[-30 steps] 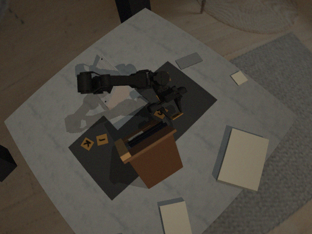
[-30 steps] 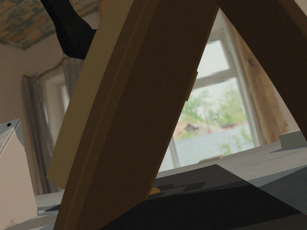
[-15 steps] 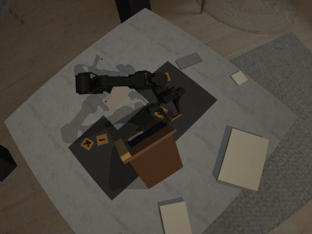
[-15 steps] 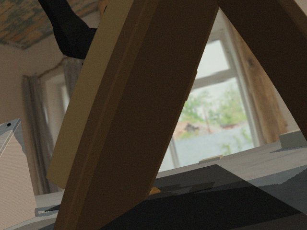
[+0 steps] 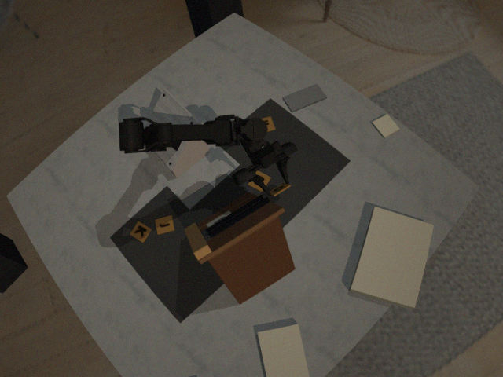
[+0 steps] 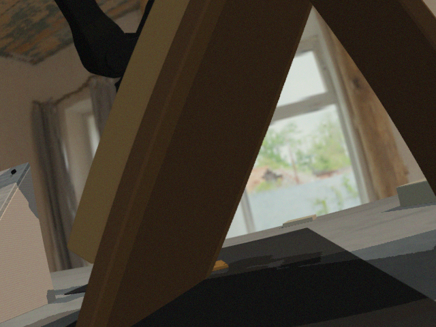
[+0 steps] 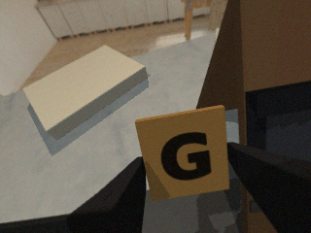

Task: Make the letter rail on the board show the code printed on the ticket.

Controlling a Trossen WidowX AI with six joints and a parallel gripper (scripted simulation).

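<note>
Now: the white ticket 90 mm behind my gripper tip, 160 mm to the right of it and 80 mm below it. Also, from my gripper tip: cream block (370 mm ahead, 130 mm to the left, 160 mm below); dark mat (190 mm behind, 80 mm to the right, 180 mm below); cream pad (60 mm ahead, 500 mm to the left, 170 mm below).
</note>
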